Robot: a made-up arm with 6 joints. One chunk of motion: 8 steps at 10 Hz.
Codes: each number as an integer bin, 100 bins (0 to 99) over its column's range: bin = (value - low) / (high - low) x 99, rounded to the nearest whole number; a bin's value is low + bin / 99 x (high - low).
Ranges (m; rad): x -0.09..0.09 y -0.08..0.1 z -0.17..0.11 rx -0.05..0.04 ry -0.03..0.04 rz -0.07..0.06
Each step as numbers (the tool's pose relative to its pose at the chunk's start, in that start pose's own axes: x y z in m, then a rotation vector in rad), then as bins.
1 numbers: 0.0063 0.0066 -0.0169 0.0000 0.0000 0.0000
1 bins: 53 48 54 55 42 53
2 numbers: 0.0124 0.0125 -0.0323 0.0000 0.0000 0.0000
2 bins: 56 51 49 55 42 53
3 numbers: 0.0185 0.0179 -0.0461 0.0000 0.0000 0.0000
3 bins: 60 54 44 55 42 53
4 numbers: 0.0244 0.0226 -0.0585 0.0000 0.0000 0.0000
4 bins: 63 56 39 55 42 53
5 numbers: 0.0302 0.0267 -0.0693 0.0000 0.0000 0.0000
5 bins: 66 59 36 55 42 53
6 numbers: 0.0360 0.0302 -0.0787 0.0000 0.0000 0.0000
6 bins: 69 61 32 55 42 53
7 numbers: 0.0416 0.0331 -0.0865 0.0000 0.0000 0.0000
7 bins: 72 62 30 55 42 53
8 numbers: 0.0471 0.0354 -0.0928 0.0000 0.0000 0.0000
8 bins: 75 63 27 55 42 53
